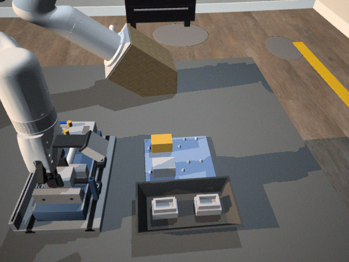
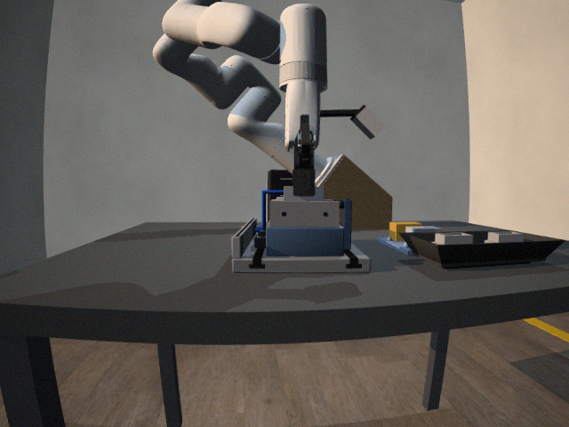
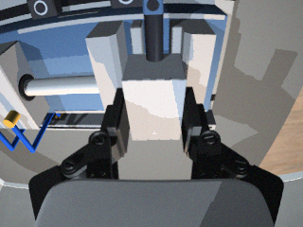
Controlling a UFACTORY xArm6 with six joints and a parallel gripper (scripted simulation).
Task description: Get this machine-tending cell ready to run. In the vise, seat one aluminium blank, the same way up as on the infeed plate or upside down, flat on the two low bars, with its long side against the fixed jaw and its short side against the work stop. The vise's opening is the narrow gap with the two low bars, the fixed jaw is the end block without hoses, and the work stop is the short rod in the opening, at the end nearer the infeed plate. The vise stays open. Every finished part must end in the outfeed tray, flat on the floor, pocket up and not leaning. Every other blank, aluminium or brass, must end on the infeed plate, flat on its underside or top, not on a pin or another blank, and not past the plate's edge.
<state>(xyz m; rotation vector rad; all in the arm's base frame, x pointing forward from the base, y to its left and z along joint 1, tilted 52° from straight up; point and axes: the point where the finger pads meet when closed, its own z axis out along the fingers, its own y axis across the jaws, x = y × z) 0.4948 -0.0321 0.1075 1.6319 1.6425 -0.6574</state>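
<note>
My gripper is now 50 mm above the fixed jaw and 30 mm short of it. The rest, counted from my hand: cylinder block: 160 mm behind, 40 mm below, 10 mm to the left; work stop rod: 50 mm to the left, 30 mm below; cylinder rod: 90 mm behind, 40 mm below, 10 mm to the left.
</note>
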